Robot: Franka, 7 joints.
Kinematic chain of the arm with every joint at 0, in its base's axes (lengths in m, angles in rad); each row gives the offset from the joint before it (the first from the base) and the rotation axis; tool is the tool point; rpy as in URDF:
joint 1: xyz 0 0 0.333 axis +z
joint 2: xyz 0 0 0 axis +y
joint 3: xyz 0 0 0.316 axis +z
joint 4: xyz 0.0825 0 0 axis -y
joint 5: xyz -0.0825 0 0.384 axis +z
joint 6: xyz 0 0 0 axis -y
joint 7: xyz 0.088 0 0 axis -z
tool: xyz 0 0 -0.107 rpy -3.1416 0 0
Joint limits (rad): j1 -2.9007..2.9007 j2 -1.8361..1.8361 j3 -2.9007..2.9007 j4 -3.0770..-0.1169 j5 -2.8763..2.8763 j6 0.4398..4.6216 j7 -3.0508..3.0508
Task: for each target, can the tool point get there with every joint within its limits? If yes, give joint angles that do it. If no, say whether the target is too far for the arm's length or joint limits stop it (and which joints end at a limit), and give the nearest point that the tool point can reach.
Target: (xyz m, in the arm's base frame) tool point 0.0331 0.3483 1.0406
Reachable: yes | joints -0.2619 0.2338 1.8853 -0.8392 -1.8101 3.3244 -2.4470
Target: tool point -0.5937 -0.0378 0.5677
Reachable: yes | joints -2.3036 0.2189 -0.6619 -1.9142 0.9310 3.6723 0.3123
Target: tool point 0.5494 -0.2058 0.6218
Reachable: yes | joints 1.9227 -0.3637 -2.1164 -1.8901 -0.0943 4.0534 2.1812
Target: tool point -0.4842 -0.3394 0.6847
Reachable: yes | joints -0.2315 -0.8175 -1.9054 -1.3196 -1.2906 4.0490 1.5988
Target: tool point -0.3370 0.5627 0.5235
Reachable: yes | joints 0.9254 1.1629 1.6764 -1.7805 -0.7202 2.5904 -0.6968
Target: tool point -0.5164 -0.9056 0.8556
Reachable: no: too far | nearest point -0.3799 -0.6662 0.7175 | short by 0.308 m
